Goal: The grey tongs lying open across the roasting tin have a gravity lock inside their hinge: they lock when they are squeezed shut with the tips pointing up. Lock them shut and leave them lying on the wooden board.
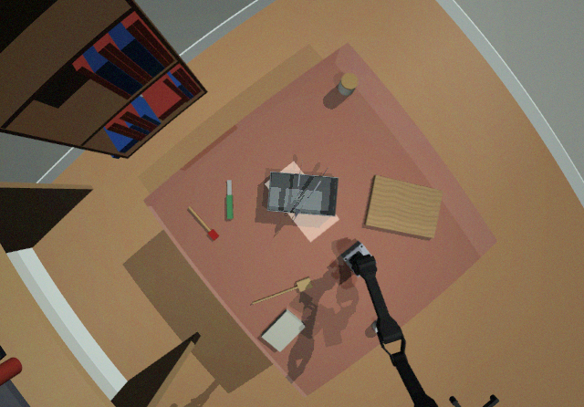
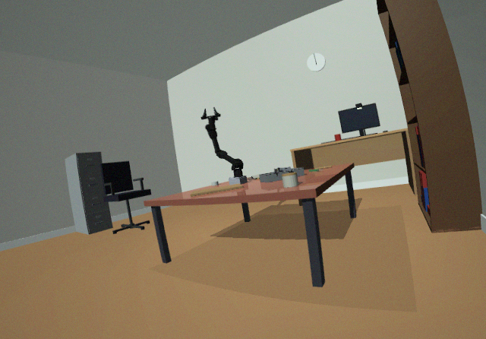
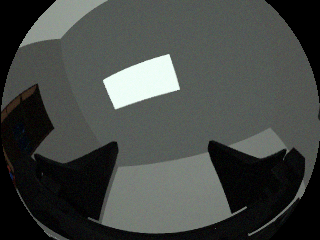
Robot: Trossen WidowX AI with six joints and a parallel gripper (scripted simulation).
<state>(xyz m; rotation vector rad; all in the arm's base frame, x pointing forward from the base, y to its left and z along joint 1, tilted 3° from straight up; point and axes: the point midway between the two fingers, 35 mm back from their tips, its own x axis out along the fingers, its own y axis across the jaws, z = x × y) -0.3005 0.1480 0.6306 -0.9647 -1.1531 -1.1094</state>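
My gripper tip is 71 cm above the grey roasting tin, 65 cm short of it and 17 cm to the left of it. Round my gripper tip: wooden board: 73 cm below, 47 cm to the right, 25 cm ahead; then green-handled tool: 88 cm ahead, 73 cm below, 9 cm to the left; then pale flat block: 73 cm below, 36 cm to the left, 25 cm ahead.
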